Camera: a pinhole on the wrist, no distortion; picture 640 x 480 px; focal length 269.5 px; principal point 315.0 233.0 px. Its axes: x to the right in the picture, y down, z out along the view. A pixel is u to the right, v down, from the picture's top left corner.
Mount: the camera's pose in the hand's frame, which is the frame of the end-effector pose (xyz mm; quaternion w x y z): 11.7 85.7 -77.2 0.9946 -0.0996 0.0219 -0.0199
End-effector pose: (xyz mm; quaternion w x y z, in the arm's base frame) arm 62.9 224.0 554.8 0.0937 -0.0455 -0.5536 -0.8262
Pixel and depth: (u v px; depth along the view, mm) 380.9 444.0 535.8
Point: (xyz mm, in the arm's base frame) -3.7 315.8 1265.5
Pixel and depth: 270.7 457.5 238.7
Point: 136.0 212.7 896.9
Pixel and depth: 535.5 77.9 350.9
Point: -258.1 484.9 672.6
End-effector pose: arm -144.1 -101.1 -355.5 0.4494 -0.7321 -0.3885 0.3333
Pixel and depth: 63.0 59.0 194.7
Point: -342.3 -189.1 -395.3
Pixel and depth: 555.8 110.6 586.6
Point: -346.2 615.1 -554.6
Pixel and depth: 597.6 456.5 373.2
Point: 4.1 226.5 -902.6
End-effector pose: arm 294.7 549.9 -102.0 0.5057 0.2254 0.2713 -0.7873
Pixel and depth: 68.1 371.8 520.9
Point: 862.9 417.9 374.1
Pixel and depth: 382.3 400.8 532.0
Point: 662.3 9.8 -37.7
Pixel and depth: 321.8 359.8 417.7
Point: 583.0 202.5 15.0
